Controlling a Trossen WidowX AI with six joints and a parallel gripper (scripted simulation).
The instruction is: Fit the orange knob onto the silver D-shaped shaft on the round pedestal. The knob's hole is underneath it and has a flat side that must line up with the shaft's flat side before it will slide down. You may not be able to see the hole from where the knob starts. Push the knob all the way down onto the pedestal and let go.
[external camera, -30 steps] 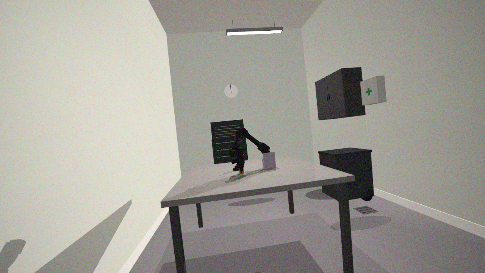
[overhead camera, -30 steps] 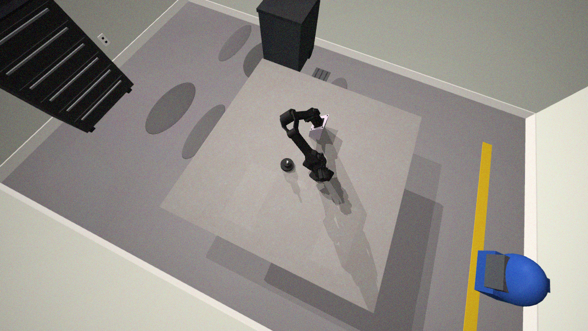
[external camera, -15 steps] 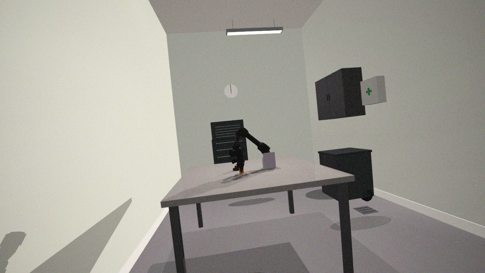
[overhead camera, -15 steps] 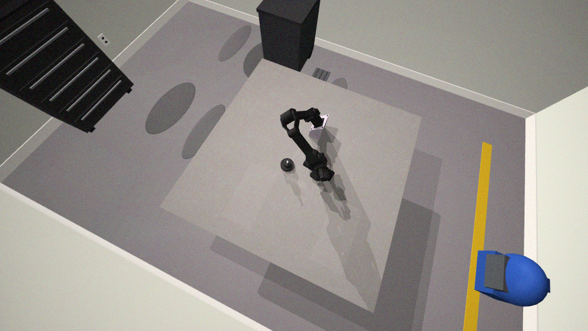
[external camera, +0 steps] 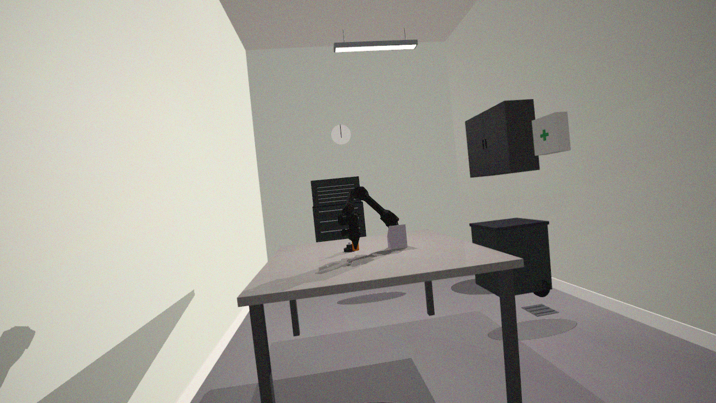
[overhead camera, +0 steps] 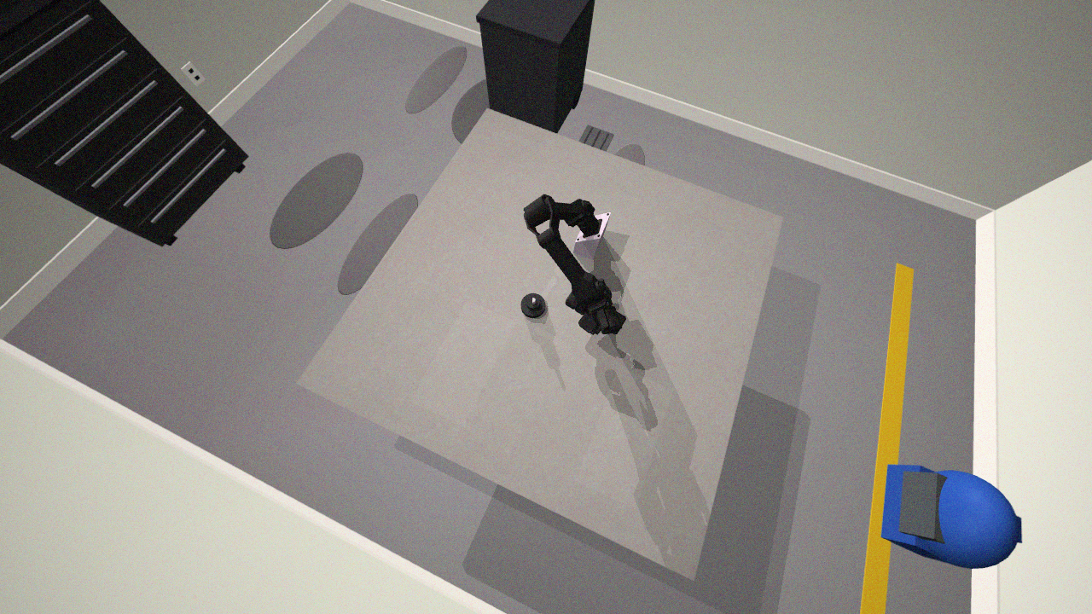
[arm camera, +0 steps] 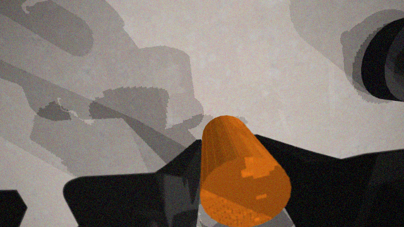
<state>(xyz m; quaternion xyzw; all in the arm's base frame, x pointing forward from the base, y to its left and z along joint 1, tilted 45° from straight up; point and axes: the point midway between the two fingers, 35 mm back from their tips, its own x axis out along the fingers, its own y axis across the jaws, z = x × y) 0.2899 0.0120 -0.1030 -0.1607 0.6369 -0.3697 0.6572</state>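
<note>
My gripper tip is now 20 cm to the left of the dark round pedestal and 2 cm above it. The rest, counted from my gripper tip: orange knob: 3 cm above.
</note>
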